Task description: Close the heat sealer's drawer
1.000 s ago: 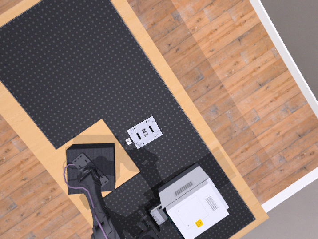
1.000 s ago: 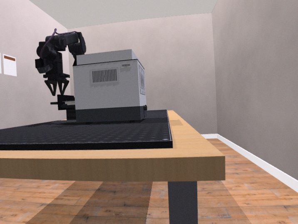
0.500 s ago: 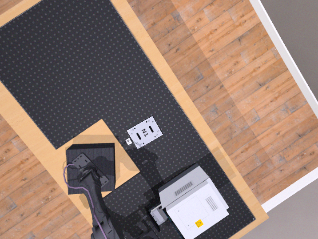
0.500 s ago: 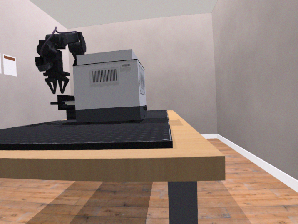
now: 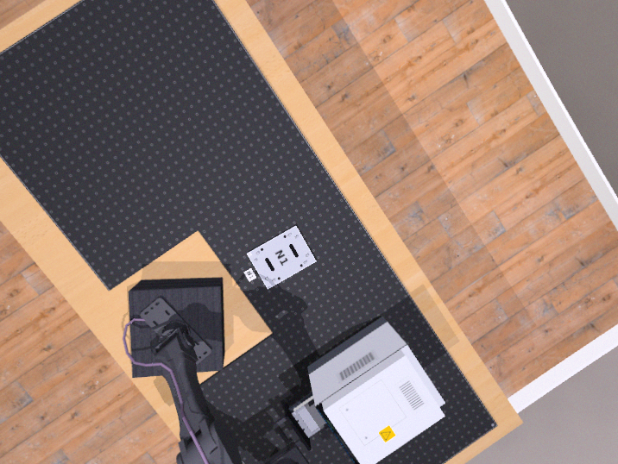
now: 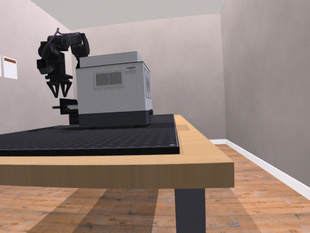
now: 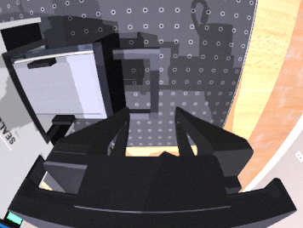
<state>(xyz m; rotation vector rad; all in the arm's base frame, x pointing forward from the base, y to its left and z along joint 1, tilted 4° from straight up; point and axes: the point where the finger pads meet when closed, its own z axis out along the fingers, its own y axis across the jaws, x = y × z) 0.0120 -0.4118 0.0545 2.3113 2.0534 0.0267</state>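
My hand is 11 cm short of the sealer drawer, 7 cm above it and 2 cm to the left of it. Round my hand: tag: 39 cm to the left, 21 cm ahead, 15 cm below.
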